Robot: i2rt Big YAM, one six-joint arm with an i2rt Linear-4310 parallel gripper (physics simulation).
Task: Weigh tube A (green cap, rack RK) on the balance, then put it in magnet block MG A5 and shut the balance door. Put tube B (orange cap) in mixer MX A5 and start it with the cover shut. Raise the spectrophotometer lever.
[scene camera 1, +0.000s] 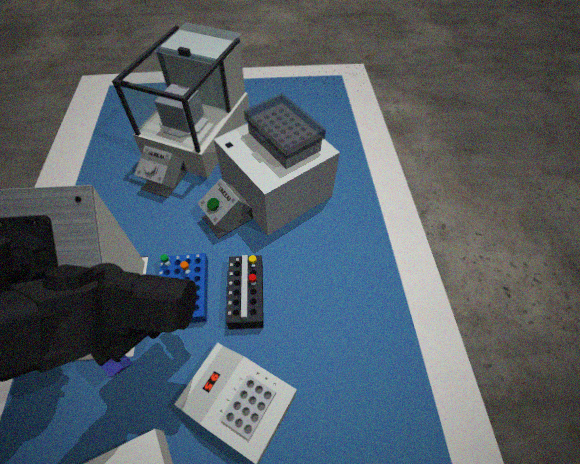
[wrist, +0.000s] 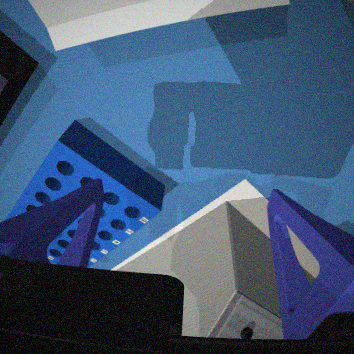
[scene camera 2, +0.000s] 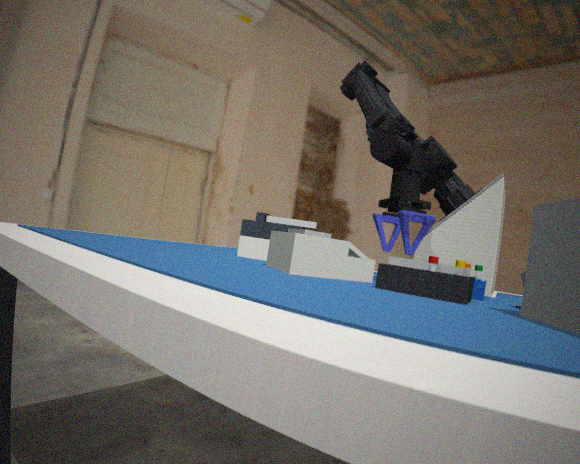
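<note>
Tube A, green cap (scene camera 1: 164, 258) (scene camera 2: 479, 268), and tube B, orange cap (scene camera 1: 184, 265) (scene camera 2: 468, 266), stand in the blue rack (scene camera 1: 201, 280) (scene camera 2: 478, 290) (wrist: 115, 157). The black magnet block (scene camera 1: 245, 322) (scene camera 2: 425, 283) holds a yellow-capped and a red-capped tube. The balance (scene camera 1: 170, 140) stands at the back left; its glass top with a black handle appears slid back. The mixer (scene camera 1: 300, 190) has its dark clear cover down. My gripper (scene camera 2: 398, 251) (wrist: 185, 192) is open and empty, pointing down above the table beside the rack; scene camera 1 mostly hides it behind the arm. The spectrophotometer lever is not clearly visible.
A tall slanted grey casing (scene camera 1: 80, 225) (scene camera 2: 470, 237) stands close to the rack and gripper. A white device with a red display and wells (scene camera 1: 280, 395) (scene camera 2: 325, 255) stands at the front. Another white device (scene camera 1: 135, 450) shows partly. Button boxes stand before the balance and mixer.
</note>
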